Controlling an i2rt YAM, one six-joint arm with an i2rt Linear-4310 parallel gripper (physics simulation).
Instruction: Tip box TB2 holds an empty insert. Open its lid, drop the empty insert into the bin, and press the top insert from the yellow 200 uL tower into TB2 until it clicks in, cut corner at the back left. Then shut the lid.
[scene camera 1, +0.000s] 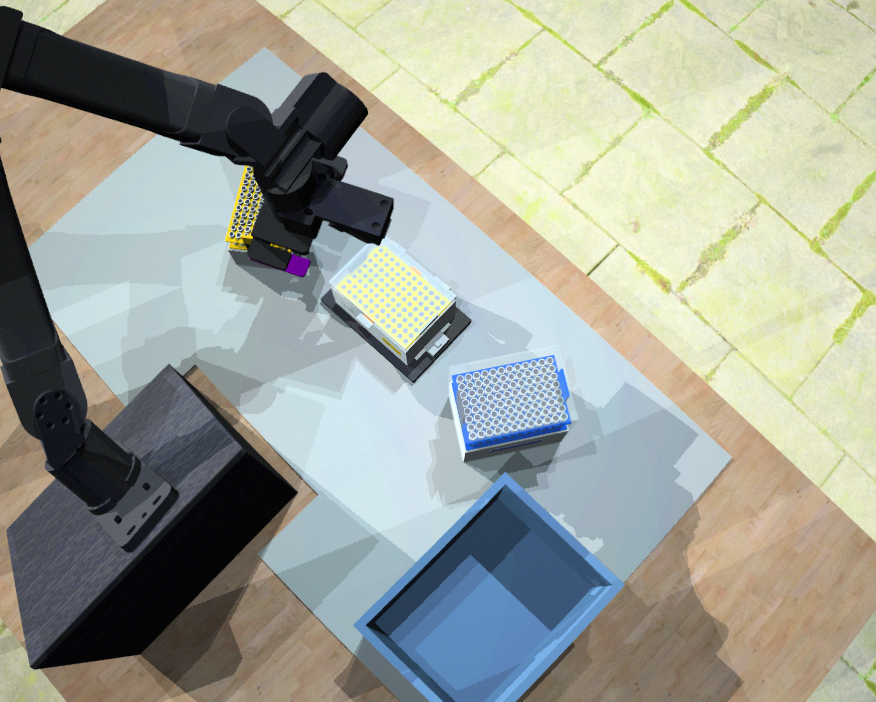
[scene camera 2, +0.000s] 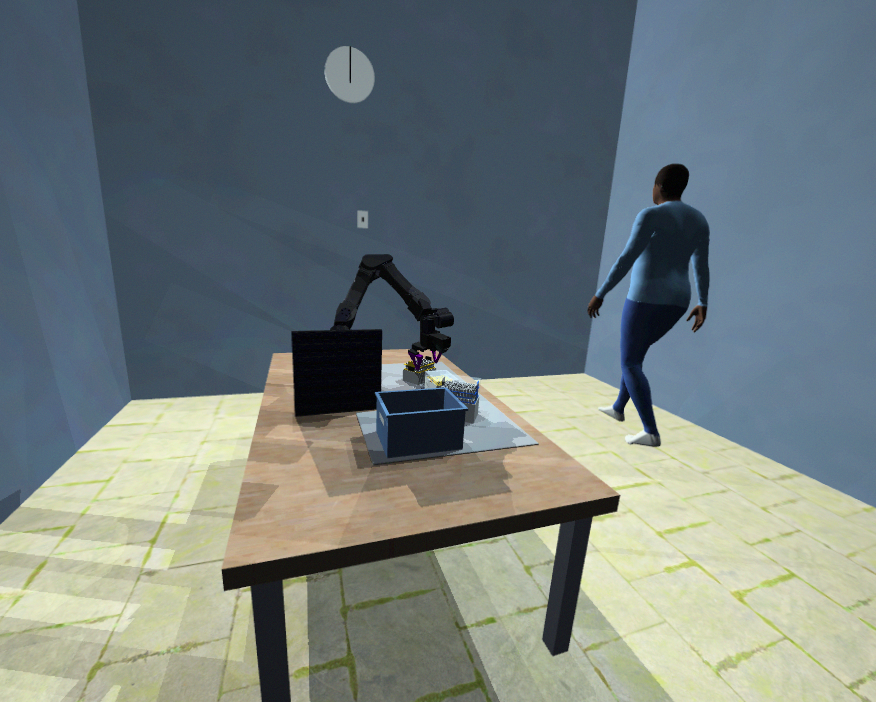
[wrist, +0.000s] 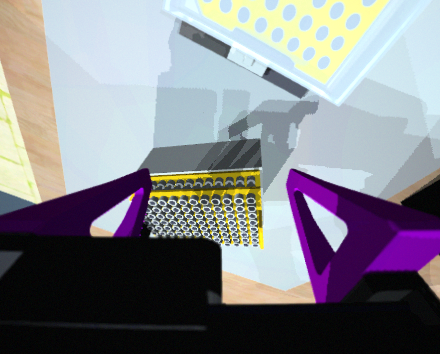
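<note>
TB2's clear box (scene camera 1: 353, 252) (wrist: 345, 95) stands on a black base (scene camera 1: 411, 369) (wrist: 285, 82) mid-mat; its clear lid looks shut. Inside shows a yellow insert (scene camera 1: 394, 296) (wrist: 300, 30) with open holes and no tips. The yellow 200 uL tower (scene camera 1: 245, 208) (wrist: 205, 217) stands to its left in scene camera 1, with stacked inserts full of tips, partly hidden by the arm. My gripper (wrist: 219, 176) (scene camera 2: 426, 361) is open and empty above the tower, its purple fingers on either side of it in the wrist view. The blue bin (scene camera 1: 467, 621) (scene camera 2: 424, 435) stands open at the mat's end.
A blue tip rack (scene camera 1: 511, 402) (scene camera 2: 460, 391) full of tips stands on a white box between TB2 and the bin. The black arm pedestal (scene camera 1: 146, 526) (scene camera 2: 336, 372) stands beside the grey mat (scene camera 1: 329, 438). A person (scene camera 2: 661, 255) stands beyond the table.
</note>
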